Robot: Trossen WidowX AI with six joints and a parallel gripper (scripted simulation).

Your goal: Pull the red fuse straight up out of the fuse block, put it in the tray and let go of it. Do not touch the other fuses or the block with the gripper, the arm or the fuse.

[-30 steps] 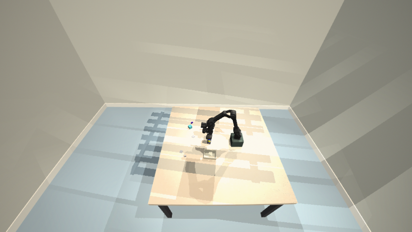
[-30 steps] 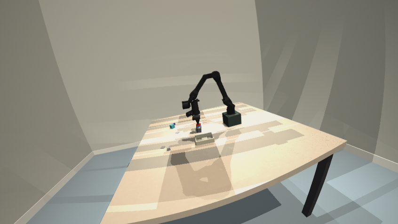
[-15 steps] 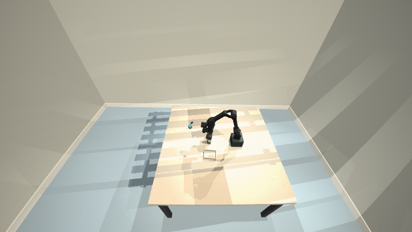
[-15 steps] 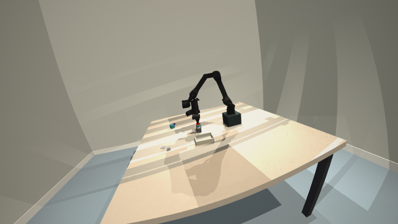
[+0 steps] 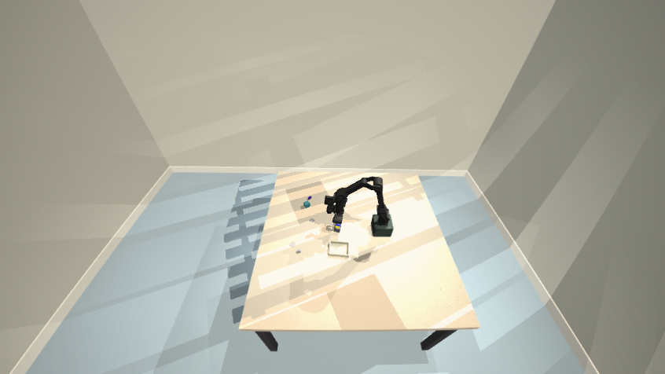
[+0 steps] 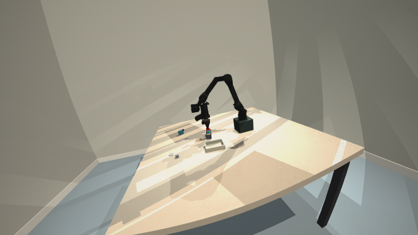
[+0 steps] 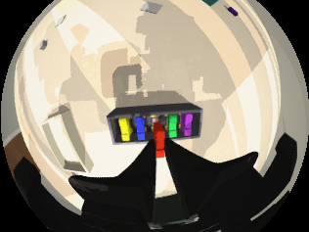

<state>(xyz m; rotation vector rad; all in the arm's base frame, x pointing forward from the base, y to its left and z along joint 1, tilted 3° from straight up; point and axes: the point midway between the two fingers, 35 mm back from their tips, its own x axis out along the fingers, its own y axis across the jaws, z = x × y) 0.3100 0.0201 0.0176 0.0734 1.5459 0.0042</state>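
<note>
My gripper tip is 30 mm past the pale tray, 200 mm to the right of it and 70 mm above it. Round my gripper tip: purple piece: 270 mm ahead, 230 mm to the right, 60 mm below; cyan cube: 270 mm ahead, 150 mm to the right, 50 mm below.
</note>
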